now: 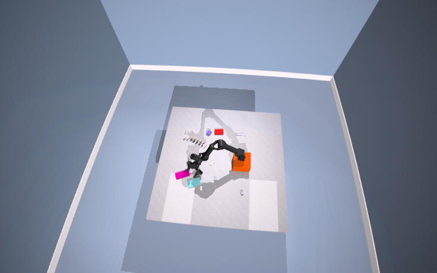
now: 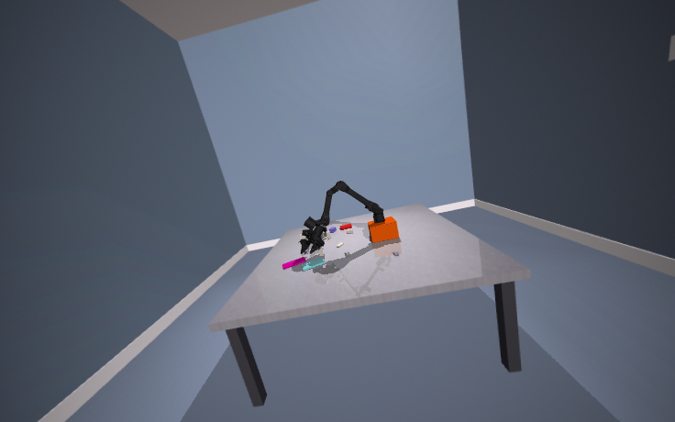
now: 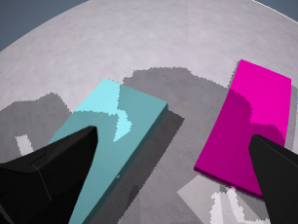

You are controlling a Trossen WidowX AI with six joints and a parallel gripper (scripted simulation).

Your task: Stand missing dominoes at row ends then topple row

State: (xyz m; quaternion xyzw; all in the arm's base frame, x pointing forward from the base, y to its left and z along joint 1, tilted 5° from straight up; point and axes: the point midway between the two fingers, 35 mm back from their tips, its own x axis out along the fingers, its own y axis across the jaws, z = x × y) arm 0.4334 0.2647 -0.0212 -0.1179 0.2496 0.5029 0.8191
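The cyan block is 60 mm behind my gripper tip, 50 mm to the left of it and 50 mm below it. Also, from my gripper tip: purple block (520 mm to the right, 40 mm below, 30 mm behind); then magenta tile (90 mm ahead, 50 mm below, 10 mm to the left); then red block (570 mm to the right, 130 mm behind, 40 mm below).
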